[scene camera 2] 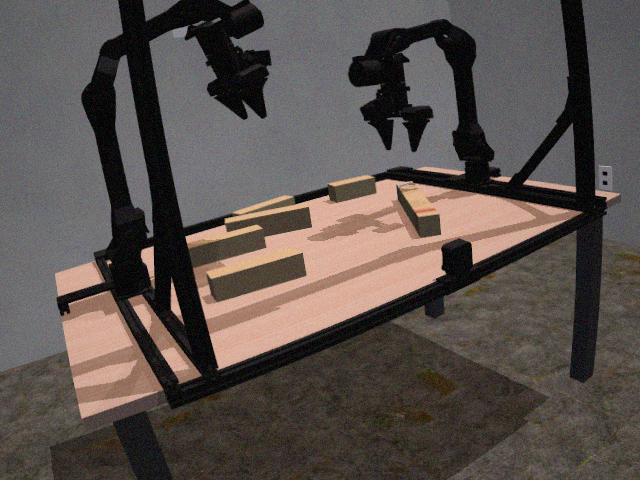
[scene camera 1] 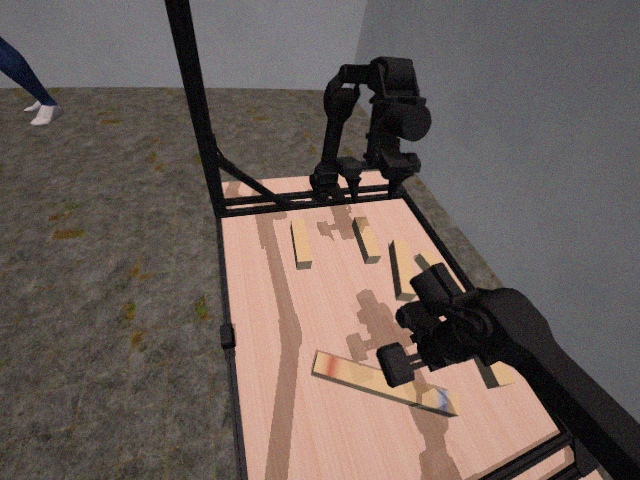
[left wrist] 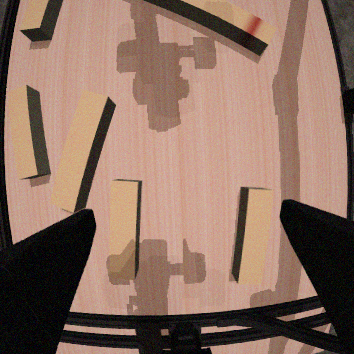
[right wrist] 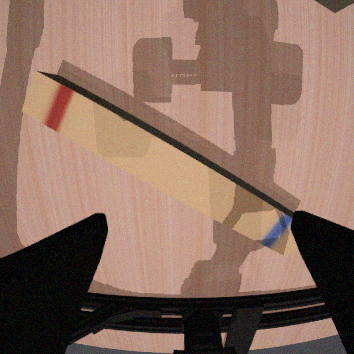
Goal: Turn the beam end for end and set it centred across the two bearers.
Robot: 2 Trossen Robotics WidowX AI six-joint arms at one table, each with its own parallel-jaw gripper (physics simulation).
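Seen in the pictures: left gripper, fingertip midpoint: (scene camera 2: 254,118) (scene camera 1: 372,201) (left wrist: 188,214); right gripper, fingertip midpoint: (scene camera 2: 401,150) (scene camera 1: 410,363) (right wrist: 201,222); left arm's base at its link origin: (scene camera 2: 133,291) (scene camera 1: 319,196) (left wrist: 184,334); right arm's base at its link origin: (scene camera 2: 478,182) (right wrist: 201,320).
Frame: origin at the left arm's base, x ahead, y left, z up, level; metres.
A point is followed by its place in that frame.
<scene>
The beam (scene camera 1: 356,373) {x 0.616, y -0.099, z 0.025 m} (scene camera 2: 416,198) {x 0.645, y -0.054, z 0.025 m} (left wrist: 235,15) {x 0.605, y -0.117, z 0.025 m} (right wrist: 165,162) {x 0.643, y -0.046, z 0.025 m} lies flat and slanted on the table. Its red band is at the left and its blue band at the right in scene camera 1. Two plain, nearly parallel blocks look like the bearers: one (scene camera 1: 301,245) {x 0.234, y -0.132, z 0.025 m} (scene camera 2: 258,279) {x 0.202, y -0.148, z 0.000 m} (left wrist: 256,235) {x 0.214, y -0.128, z 0.025 m}, the other (scene camera 1: 367,240) {x 0.253, y 0.086, z 0.025 m} (scene camera 2: 232,245) {x 0.241, y 0.072, z 0.006 m} (left wrist: 124,220) {x 0.252, y 0.090, z 0.025 m}. My left gripper (scene camera 1: 373,198) {x 0.311, y -0.001, z 0.264 m} (scene camera 2: 255,117) {x 0.311, y -0.001, z 0.264 m} (left wrist: 188,214) {x 0.311, y -0.001, z 0.264 m} is open and empty, high above the bearers' end of the table. My right gripper (scene camera 2: 401,150) {x 0.643, y -0.021, z 0.133 m} (right wrist: 201,222) {x 0.643, y -0.021, z 0.133 m} is open and empty above the beam; its fingertips are hard to see in scene camera 1.
Three other plain blocks lie along the far side in scene camera 2: a long one (scene camera 1: 403,268) {x 0.382, y 0.152, z 0.031 m} (scene camera 2: 273,220) {x 0.373, y 0.137, z 0.015 m} (left wrist: 77,150) {x 0.369, y 0.160, z 0.031 m}, a slanted one (scene camera 2: 266,205) {x 0.414, y 0.259, z 0.025 m} (left wrist: 24,130) {x 0.413, y 0.269, z 0.025 m} beside it, and a separate one (scene camera 1: 502,373) {x 0.719, y 0.261, z 0.028 m} (scene camera 2: 354,190) {x 0.673, y 0.244, z 0.004 m}. A black frame with uprights (scene camera 1: 193,87) {x 0.037, y -0.361, z 0.398 m} (scene camera 2: 155,155) {x 0.023, y -0.380, z 0.268 m} edges the table.
</scene>
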